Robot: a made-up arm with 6 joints.
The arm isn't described. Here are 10 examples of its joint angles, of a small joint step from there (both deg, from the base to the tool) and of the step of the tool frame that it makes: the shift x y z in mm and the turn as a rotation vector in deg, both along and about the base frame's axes.
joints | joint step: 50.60 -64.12 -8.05 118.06 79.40 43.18 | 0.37 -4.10 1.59 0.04 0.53 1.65
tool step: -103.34 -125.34 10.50 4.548 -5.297 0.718
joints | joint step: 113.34 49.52 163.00 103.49 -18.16 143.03 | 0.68 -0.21 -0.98 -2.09 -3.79 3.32
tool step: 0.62 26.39 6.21 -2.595 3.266 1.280
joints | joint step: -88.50 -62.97 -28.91 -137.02 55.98 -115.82 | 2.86 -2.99 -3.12 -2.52 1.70 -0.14
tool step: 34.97 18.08 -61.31 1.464 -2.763 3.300
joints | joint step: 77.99 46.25 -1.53 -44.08 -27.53 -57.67 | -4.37 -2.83 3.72 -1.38 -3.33 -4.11
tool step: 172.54 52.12 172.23 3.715 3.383 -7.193
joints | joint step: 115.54 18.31 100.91 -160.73 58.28 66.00 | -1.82 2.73 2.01 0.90 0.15 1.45
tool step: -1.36 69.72 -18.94 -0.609 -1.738 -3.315
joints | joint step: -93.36 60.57 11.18 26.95 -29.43 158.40 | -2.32 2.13 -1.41 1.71 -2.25 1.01
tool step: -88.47 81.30 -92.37 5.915 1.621 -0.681
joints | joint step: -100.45 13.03 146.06 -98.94 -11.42 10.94 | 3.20 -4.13 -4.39 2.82 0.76 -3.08
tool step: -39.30 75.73 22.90 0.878 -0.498 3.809
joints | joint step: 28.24 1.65 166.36 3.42 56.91 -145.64 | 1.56 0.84 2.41 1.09 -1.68 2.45
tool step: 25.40 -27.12 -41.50 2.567 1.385 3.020
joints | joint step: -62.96 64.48 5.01 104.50 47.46 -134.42 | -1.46 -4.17 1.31 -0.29 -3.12 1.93
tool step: -12.44 -117.97 158.46 -8.058 -0.839 -2.047
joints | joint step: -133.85 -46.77 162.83 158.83 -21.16 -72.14 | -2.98 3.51 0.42 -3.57 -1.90 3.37
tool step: 68.34 -58.93 120.06 2.209 -0.397 -1.506
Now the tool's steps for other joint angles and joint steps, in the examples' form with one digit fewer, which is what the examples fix.
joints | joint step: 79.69 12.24 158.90 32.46 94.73 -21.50 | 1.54 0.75 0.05 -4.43 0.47 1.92
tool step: 40.1 9.0 7.0 0.16 -3.11 5.27
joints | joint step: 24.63 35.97 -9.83 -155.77 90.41 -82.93 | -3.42 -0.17 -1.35 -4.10 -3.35 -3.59
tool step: 13.5 -93.1 -31.1 2.56 -2.48 -7.86
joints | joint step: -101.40 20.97 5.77 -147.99 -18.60 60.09 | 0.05 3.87 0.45 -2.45 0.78 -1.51
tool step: -14.9 -48.1 -128.4 3.51 -4.50 -1.07
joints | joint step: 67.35 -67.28 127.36 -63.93 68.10 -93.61 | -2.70 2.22 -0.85 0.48 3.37 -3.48
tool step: -96.8 32.4 118.1 0.80 -1.52 -1.33
